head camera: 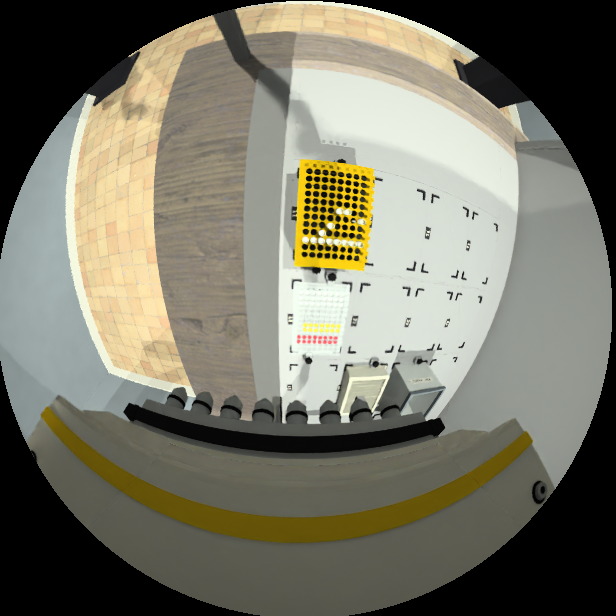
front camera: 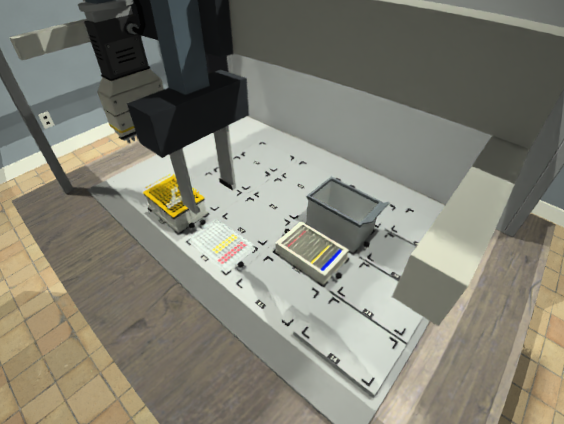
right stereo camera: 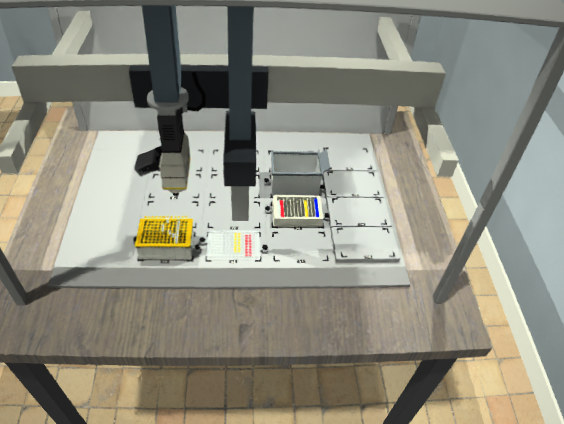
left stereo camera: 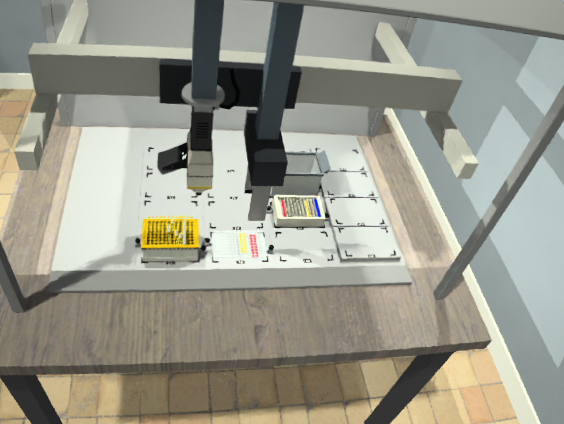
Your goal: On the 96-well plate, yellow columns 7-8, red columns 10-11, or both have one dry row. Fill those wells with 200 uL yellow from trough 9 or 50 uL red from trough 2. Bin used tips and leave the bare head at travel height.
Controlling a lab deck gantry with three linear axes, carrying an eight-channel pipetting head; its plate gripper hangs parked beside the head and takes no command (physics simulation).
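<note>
The eight-channel head [front camera: 131, 97] [left stereo camera: 200, 167] [right stereo camera: 174, 170] hangs high behind the tip rack; its nozzles [head camera: 297, 411] look bare. The 96-well plate [front camera: 209, 239] [head camera: 317, 298] [left stereo camera: 225, 245] [right stereo camera: 220, 245] has two yellow and two red columns. The yellow ones look one well shorter at the front edge; the red ones look full. The yellow tip rack [front camera: 173, 215] [head camera: 301, 218] [left stereo camera: 170, 246] [right stereo camera: 165, 245] holds one line of clear tips and several scattered ones. The trough block [front camera: 300, 265] [head camera: 364, 372] [left stereo camera: 300, 221] shows red, yellow and blue liquid. My parked gripper [front camera: 210, 198] is open and empty.
The grey waste bin [front camera: 327, 222] [left stereo camera: 297, 185] [right stereo camera: 296, 185] stands behind the trough block, with its chute flap to the right. Tracks and slot marks lie right of both. Gantry posts stand at the table's front corners. The parked gripper hangs behind the plate in the stereo views.
</note>
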